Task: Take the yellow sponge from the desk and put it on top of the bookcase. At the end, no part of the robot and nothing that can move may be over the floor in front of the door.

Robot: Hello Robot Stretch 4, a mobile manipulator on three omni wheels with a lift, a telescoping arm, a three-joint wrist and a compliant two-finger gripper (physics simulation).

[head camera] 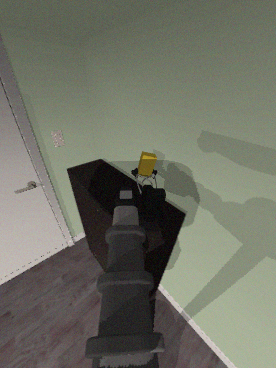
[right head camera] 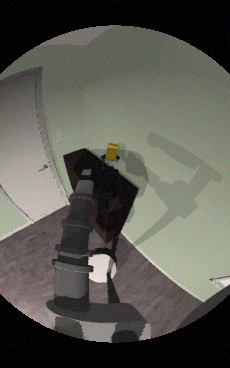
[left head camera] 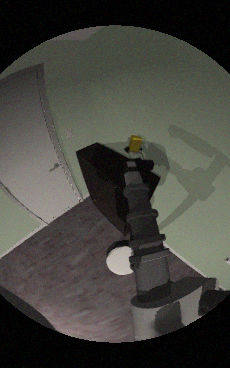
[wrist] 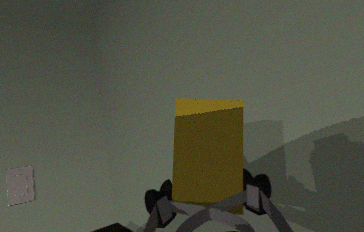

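Where they show: gripper, between the fingertips: (head camera: 143,169) (right head camera: 109,155) (left head camera: 132,147) (wrist: 205,188); robot's base, origin of its link: (right head camera: 100,266) (left head camera: 121,259).
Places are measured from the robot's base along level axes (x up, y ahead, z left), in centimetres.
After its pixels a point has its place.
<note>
The yellow sponge (head camera: 147,164) {x 125.2, y 64.0, z -9.2 cm} (left head camera: 135,144) {x 124.4, y 64.0, z -9.3 cm} (right head camera: 112,151) {x 125.2, y 64.0, z -9.8 cm} (wrist: 209,155) {x 123.9, y 64.0, z -9.3 cm} stands out beyond the fingertips, held between them by its lower end. My gripper (head camera: 145,173) {x 120.3, y 68.1, z -8.5 cm} (right head camera: 110,158) {x 120.3, y 68.1, z -8.5 cm} (wrist: 205,188) {x 120.3, y 68.1, z -8.5 cm} is shut on the sponge, with one finger pad on each side of it. In the head camera view the sponge and the fingers show over the far, wall-side edge of the dark bookcase (head camera: 82,195) {x 76.4, y 101.5, z 36.9 cm} (left head camera: 100,185) (right head camera: 129,197) {x 99.2, y 49.8, z -23.1 cm}. The height of the sponge above the bookcase top is hard to tell. The arm hides part of the bookcase. The desk does not show.
A closed door (head camera: 25,200) {x 77.7, y 93.6, z 79.2 cm} (left head camera: 30,150) {x 121.3, y 87.0, z 87.7 cm} (right head camera: 22,145) {x 125.5, y 88.0, z 86.4 cm} with a handle is to the left of the bookcase. A green wall runs behind and to the right of it. A light switch plate (head camera: 58,138) {x 119.4, y 116.9, z 51.6 cm} (wrist: 20,185) {x 119.1, y 116.7, z 51.8 cm} is on the wall. A round white object (left head camera: 120,260) {x 18.7, y -0.1, z 2.4 cm} (right head camera: 102,268) {x 18.7, y -0.9, z -3.6 cm} shows low beside the arm.
</note>
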